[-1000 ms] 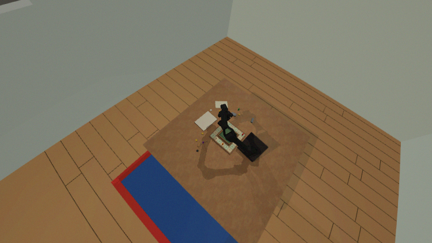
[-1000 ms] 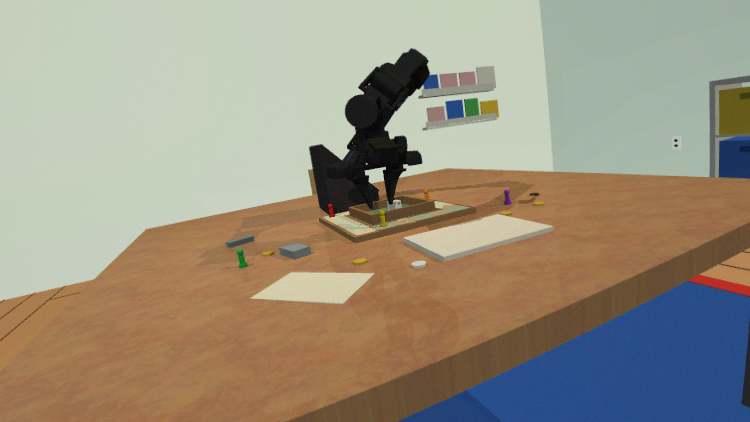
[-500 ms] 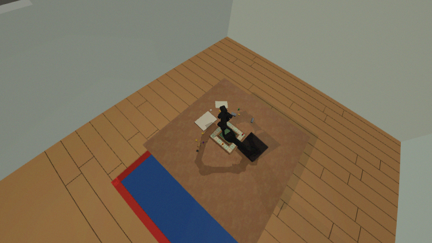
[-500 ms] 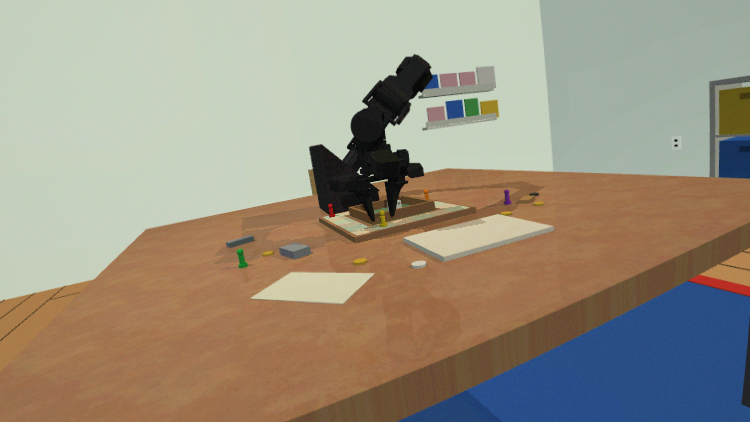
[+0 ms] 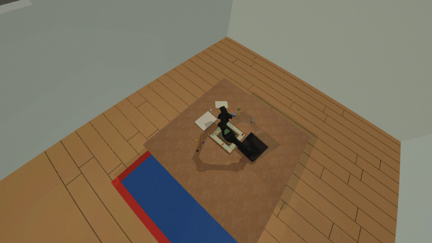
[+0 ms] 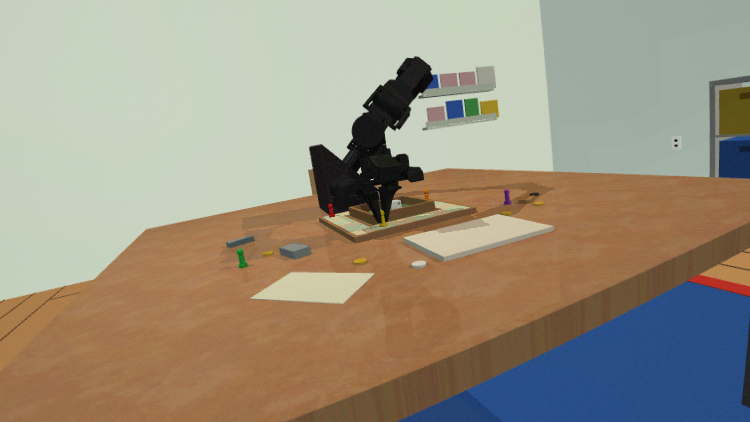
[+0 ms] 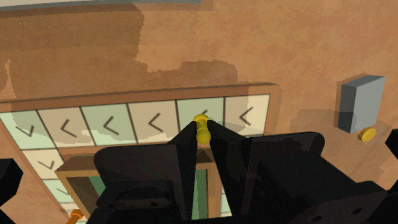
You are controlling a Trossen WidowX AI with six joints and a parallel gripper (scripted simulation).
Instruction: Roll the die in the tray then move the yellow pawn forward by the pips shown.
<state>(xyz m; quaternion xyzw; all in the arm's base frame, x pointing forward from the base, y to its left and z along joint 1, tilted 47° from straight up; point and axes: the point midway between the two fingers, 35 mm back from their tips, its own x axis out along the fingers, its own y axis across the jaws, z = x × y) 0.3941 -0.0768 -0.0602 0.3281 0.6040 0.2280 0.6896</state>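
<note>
The orange pawn is 190 mm to the left of my gripper tip, 120 mm behind it and 10 mm above it. Round my gripper tip: green felt 110 mm behind, 80 mm to the left, 10 mm below; yellow pawn 10 mm above; white die 100 mm behind, 90 mm to the left, 10 mm above.
</note>
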